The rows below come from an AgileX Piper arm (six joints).
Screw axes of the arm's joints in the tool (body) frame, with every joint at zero. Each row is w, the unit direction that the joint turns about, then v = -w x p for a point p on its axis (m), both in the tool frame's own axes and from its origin. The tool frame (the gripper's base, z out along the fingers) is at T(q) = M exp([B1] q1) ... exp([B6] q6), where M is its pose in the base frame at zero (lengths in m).
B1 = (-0.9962, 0, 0.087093, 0.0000, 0.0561, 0.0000)
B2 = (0, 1, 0, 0.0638, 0.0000, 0.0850)
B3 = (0, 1, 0, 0.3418, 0.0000, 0.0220)
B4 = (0, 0, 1, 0.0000, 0.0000, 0.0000)
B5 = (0, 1, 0, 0.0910, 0.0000, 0.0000)
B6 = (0, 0, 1, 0.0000, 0.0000, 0.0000)
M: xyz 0.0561 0.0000 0.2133 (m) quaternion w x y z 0.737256 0 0.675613 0
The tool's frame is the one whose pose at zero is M.
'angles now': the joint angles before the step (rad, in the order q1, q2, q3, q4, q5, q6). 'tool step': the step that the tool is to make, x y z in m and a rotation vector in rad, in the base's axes. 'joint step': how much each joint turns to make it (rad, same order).
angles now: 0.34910, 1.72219, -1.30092, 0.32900, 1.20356, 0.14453
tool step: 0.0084, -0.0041, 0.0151, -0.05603, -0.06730, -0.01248
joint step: -0.00008, -0.00437, -0.06182, -0.08339, 0.01146, 0.04182
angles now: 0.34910, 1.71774, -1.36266, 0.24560, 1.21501, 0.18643
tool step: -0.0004, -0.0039, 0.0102, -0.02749, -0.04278, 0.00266
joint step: 0.00007, -0.02134, -0.01499, -0.04300, 0.00372, 0.00910
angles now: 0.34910, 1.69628, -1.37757, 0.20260, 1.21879, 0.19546
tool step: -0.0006, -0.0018, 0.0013, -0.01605, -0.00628, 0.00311
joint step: 0.00003, -0.00486, -0.00005, -0.01812, 0.00424, 0.00187
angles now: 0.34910, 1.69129, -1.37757, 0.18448, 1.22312, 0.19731
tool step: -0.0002, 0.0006, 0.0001, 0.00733, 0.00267, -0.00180
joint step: -0.00013, -0.00003, 0.00014, 0.00803, -0.00008, -0.00015
